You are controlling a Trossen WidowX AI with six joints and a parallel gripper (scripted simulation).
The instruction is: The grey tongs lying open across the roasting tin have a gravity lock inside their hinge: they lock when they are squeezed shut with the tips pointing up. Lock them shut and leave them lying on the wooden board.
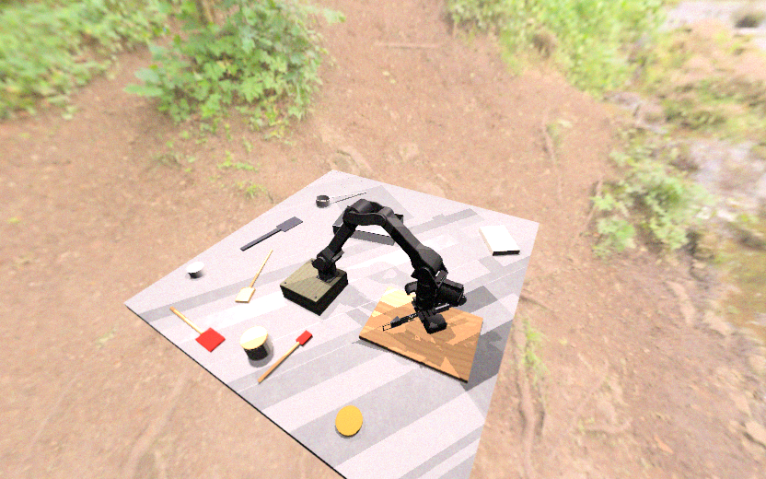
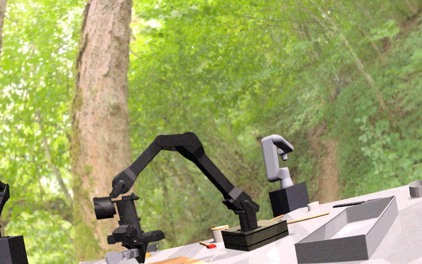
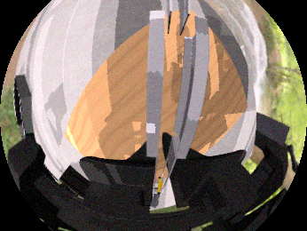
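My gripper tip is 40 mm above the wooden board. The rest, counted from my gripper tip: white block (600 mm ahead, 100 mm to the right, 30 mm below); roasting tin (470 mm to the left, 390 mm ahead, 20 mm below); yellow disc (350 mm behind, 40 mm to the left, 40 mm below).
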